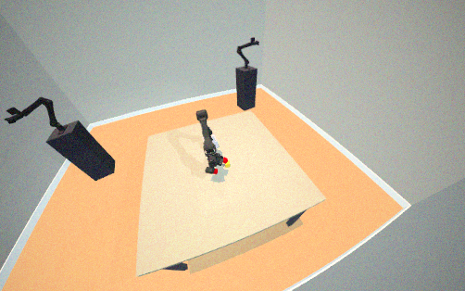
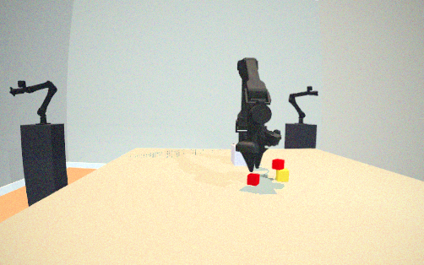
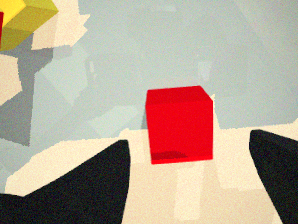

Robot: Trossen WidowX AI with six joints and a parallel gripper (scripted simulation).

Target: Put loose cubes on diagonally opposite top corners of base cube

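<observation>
My gripper tip is now 30 mm above the red cube. Also, from my gripper tip: yellow base cube 10 mm behind, 120 mm to the left, 30 mm below.
</observation>
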